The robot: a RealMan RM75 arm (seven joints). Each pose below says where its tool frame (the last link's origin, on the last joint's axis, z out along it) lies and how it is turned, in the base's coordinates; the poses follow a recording.
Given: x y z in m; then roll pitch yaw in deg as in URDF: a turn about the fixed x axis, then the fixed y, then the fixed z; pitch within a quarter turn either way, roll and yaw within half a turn.
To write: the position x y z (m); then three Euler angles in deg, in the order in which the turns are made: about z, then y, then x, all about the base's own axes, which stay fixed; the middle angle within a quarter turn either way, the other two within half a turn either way. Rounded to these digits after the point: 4 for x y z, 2 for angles.
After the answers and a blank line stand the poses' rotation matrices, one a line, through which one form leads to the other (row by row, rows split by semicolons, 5 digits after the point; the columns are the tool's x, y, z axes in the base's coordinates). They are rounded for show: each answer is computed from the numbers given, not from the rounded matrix.
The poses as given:
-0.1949, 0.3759, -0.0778, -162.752, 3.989, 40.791
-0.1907, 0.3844, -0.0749, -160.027, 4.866, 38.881
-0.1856, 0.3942, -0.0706, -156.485, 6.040, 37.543
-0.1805, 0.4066, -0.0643, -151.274, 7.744, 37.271
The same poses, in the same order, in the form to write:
-0.1949, 0.3759, -0.0778, -38.85, -14.12, -169.24
-0.1907, 0.3844, -0.0749, -36.19, -16.05, -167.02
-0.1856, 0.3942, -0.0706, -33.68, -18.64, -164.23
-0.1805, 0.4066, -0.0643, -31.30, -22.65, -160.31

0.75526 0.60831 -0.24401; 0.65172 -0.73653 0.18108; -0.06956 -0.29579 -0.95272
0.77565 0.56740 -0.27647; 0.62544 -0.74982 0.21586; -0.08483 -0.34035 -0.93647
0.78849 0.52547 -0.31963; 0.60597 -0.75263 0.25756; -0.10522 -0.39677 -0.91187
0.78852 0.47952 -0.38509; 0.60006 -0.73706 0.31091; -0.13475 -0.47624 -0.86893

